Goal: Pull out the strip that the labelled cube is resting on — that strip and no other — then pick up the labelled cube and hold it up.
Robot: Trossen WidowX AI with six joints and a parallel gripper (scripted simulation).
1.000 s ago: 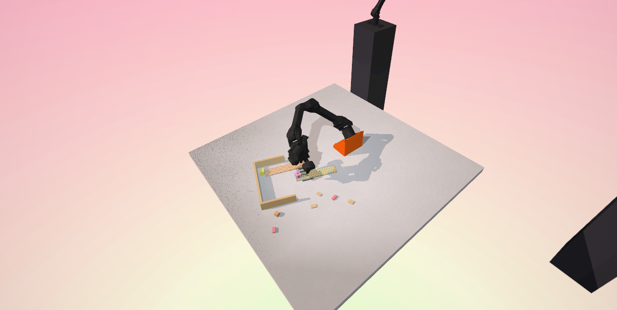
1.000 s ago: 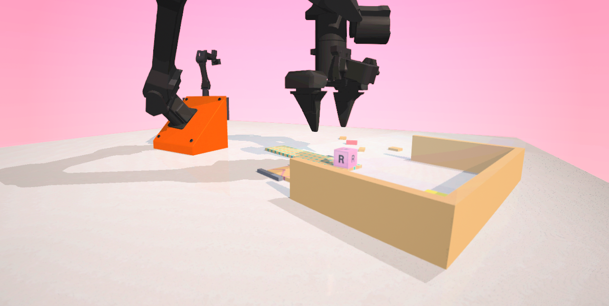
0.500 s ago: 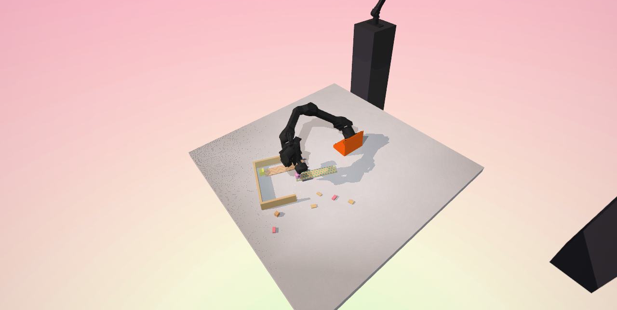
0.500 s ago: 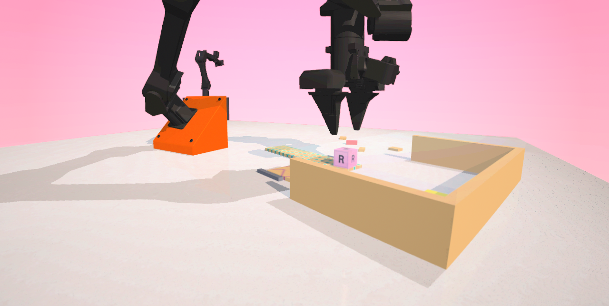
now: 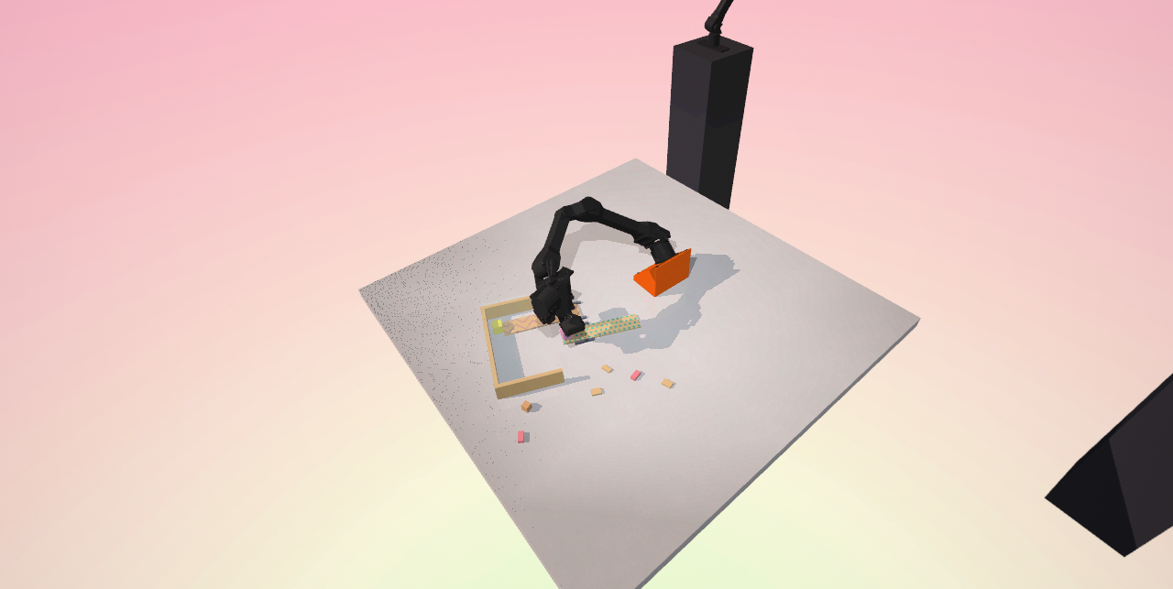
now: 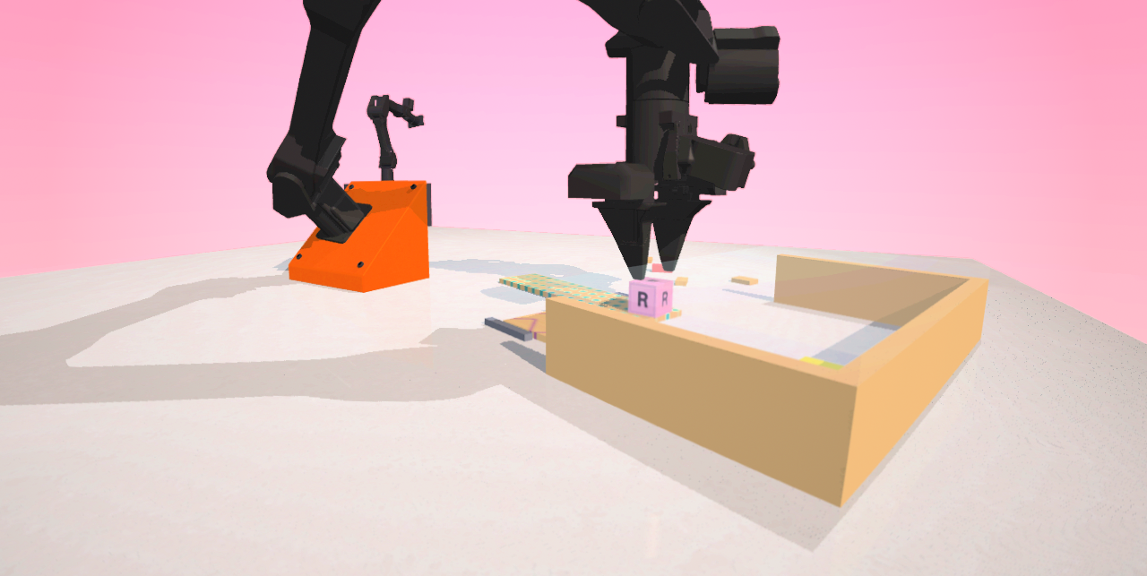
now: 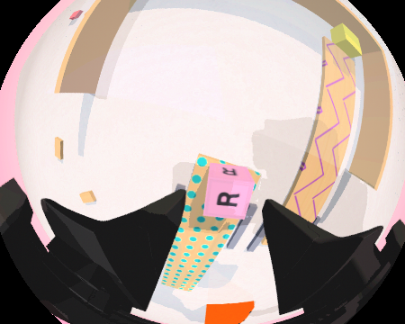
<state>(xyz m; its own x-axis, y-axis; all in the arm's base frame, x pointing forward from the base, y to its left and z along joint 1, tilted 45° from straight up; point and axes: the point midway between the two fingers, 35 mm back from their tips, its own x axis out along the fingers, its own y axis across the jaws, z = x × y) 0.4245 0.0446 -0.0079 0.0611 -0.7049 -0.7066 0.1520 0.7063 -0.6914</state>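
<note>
Now: the cube marked r 20 mm below my gripper tip. From my gripper tip the other things lie so: dotted strip 100 mm behind, 40 mm to the left, 40 mm below.
</note>
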